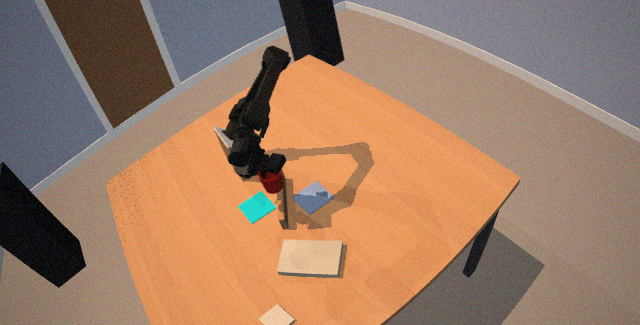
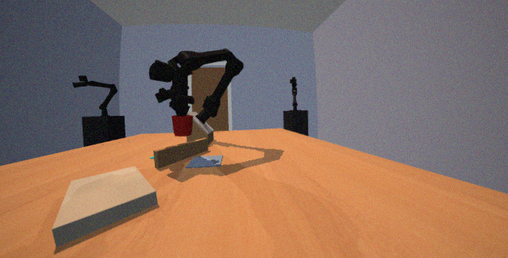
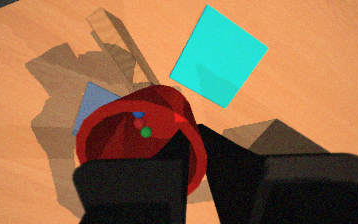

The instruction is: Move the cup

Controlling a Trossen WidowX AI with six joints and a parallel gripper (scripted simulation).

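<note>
My gripper tip is 13 cm above the teal pad, 6 cm to the left of it and 3 cm past it. Also, from my gripper tip: beige tile 36 cm ahead, 28 cm to the right, 12 cm below; red cup 3 cm ahead, 1 cm to the left.
</note>
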